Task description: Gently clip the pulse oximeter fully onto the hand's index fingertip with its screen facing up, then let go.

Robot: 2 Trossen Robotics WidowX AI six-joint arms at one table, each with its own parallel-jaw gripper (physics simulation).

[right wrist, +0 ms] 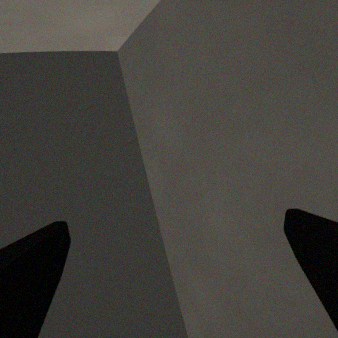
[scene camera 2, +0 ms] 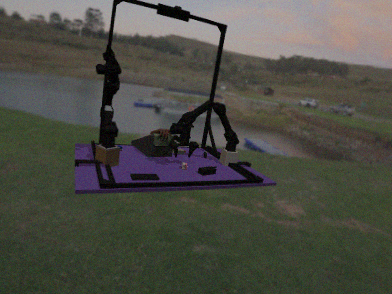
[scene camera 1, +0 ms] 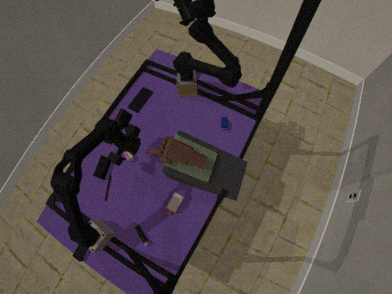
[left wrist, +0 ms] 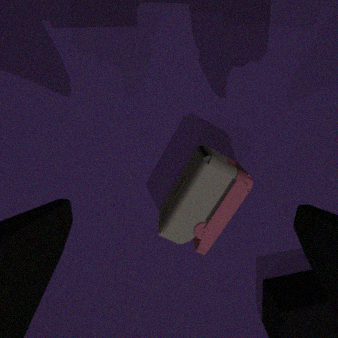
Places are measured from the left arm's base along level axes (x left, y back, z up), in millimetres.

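Pixels of known places: left gripper, fingertip midpoint: (scene camera 2: 182,157) (left wrist: 185,213); right gripper, fingertip midpoint: (right wrist: 177,226) (scene camera 2: 110,49); left arm's base, origin of the base link: (scene camera 2: 230,150) (scene camera 1: 91,236); right arm's base, origin of the base link: (scene camera 2: 108,145) (scene camera 1: 186,76).
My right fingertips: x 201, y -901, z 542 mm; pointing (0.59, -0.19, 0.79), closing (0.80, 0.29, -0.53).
Note:
Ahead of a thing's pixels: the offset from my right fingertips to its top centre.
The pulse oximeter {dx -61, dy +522, dz -616 mm} (scene camera 1: 129,156) (scene camera 2: 184,165) (left wrist: 200,200), pale grey with a pink-red part along one side, lies on the purple mat, apart from the hand. In the left wrist view it lies at a slant in the gap between the fingertips. My left gripper (scene camera 1: 125,151) (scene camera 2: 184,149) (left wrist: 185,213) is open above it, with nothing held. The brown hand (scene camera 1: 185,152) (scene camera 2: 161,133) rests on a green pad, its index finger (scene camera 1: 153,151) pointing left in scene camera 1. My right gripper (right wrist: 177,226) is open and empty, raised far from the mat. The oximeter's screen cannot be made out.
A dark wedge stand (scene camera 1: 231,175) bears the pad. A black box {dx +10, dy +652, dz -612 mm} (scene camera 1: 103,167) (scene camera 2: 207,170) (left wrist: 285,297) and a thin dark stick {dx -73, dy +706, dz -639 mm} (scene camera 1: 108,187) lie near the oximeter. A flat black panel {dx +111, dy +245, dz -640 mm} (scene camera 1: 141,100) (scene camera 2: 145,177), white bottle {dx -388, dy +573, dz -620 mm} (scene camera 1: 175,202), dark cylinder {dx -356, dy +774, dz -620 mm} (scene camera 1: 142,235) and blue item {dx -349, dy +110, dz -615 mm} (scene camera 1: 224,123) lie farther off.

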